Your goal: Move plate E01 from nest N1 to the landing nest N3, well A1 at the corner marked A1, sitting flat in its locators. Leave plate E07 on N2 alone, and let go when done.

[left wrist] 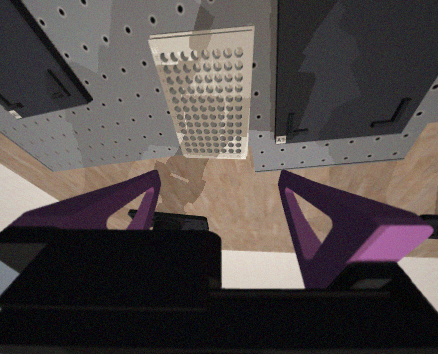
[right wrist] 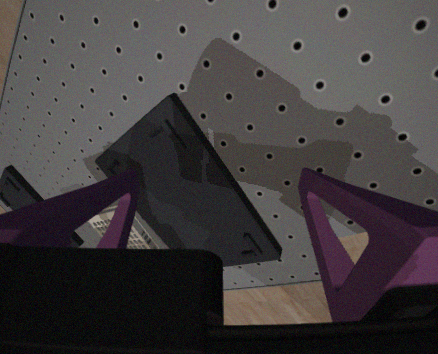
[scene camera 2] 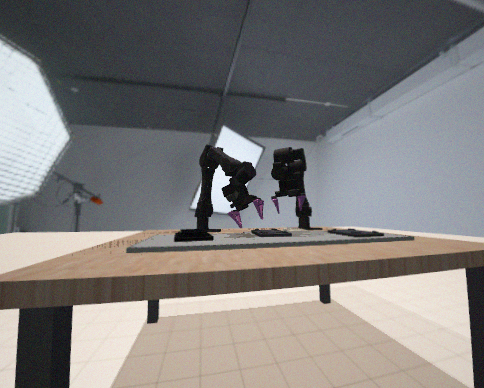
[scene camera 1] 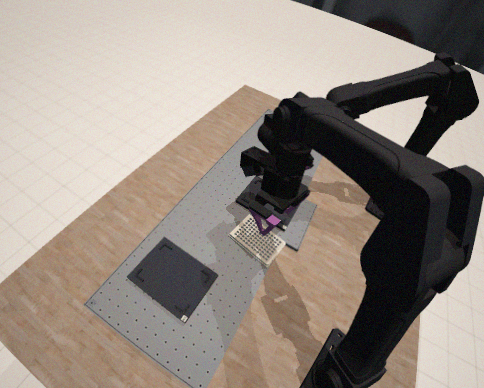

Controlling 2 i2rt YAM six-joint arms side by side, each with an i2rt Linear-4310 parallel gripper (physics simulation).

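Observation:
A cream 96-well plate (scene camera 1: pixel 257 241) (left wrist: pixel 207 100) lies on the perforated board between two dark nests, outside both; its label and well A1 are unreadable. The nest (scene camera 1: pixel 172 280) (scene camera 2: pixel 356 232) (left wrist: pixel 30 60) nearest scene camera 1 is empty. The middle nest (scene camera 2: pixel 271 233) (left wrist: pixel 325 65) (right wrist: pixel 175 150) has an A1 tag in the left wrist view; no plate shows on it. A black stack (scene camera 2: pixel 193 235) stands at the left in scene camera 2. My left gripper (scene camera 2: pixel 289 210) (left wrist: pixel 219 176) is open above the cream plate. My right gripper (scene camera 2: pixel 251 221) (right wrist: pixel 219 177) is open above the board.
The perforated board (scene camera 1: pixel 115 300) (scene camera 2: pixel 320 244) lies on the wooden table (scene camera 1: pixel 65 280) (scene camera 2: pixel 240 272). A flat grey slab (scene camera 1: pixel 306 222) sticks out beside the middle nest. My left arm covers part of the middle nest and my right gripper in scene camera 1. The two grippers are close together.

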